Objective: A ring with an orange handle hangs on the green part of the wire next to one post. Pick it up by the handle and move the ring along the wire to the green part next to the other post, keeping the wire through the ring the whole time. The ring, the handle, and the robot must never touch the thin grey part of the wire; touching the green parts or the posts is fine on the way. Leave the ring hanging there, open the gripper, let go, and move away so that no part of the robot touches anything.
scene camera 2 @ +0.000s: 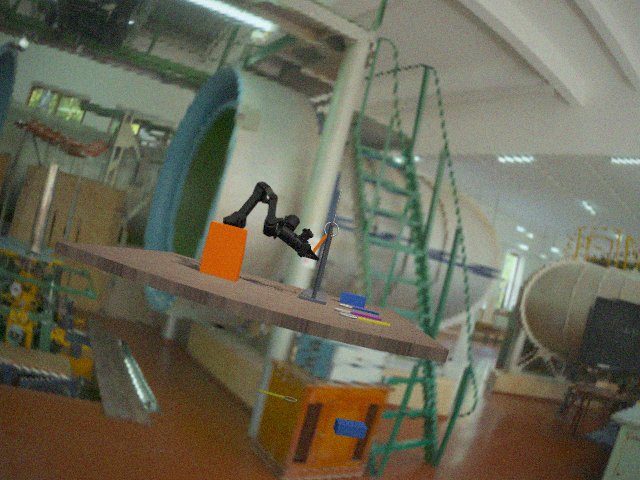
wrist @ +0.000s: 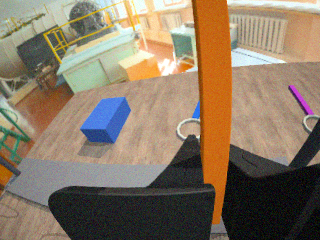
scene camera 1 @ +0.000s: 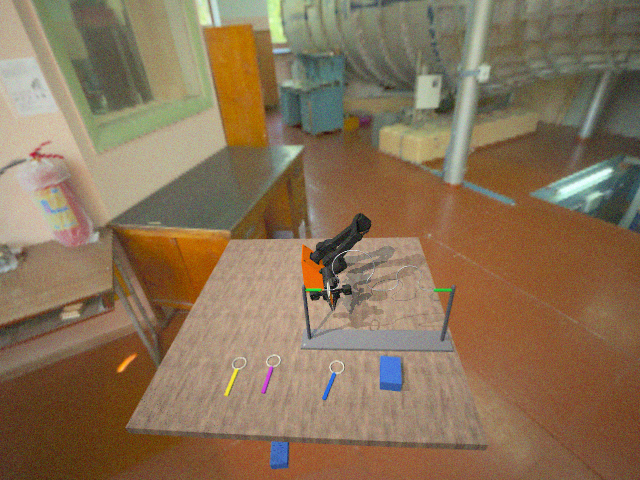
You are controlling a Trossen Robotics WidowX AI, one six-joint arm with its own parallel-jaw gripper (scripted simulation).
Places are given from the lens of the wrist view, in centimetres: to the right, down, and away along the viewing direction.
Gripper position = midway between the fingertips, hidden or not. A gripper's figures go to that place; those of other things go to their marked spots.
my gripper [wrist: 197, 140]: 2, 1, 9
blue block [wrist: 108, 118]: -12, 0, 35
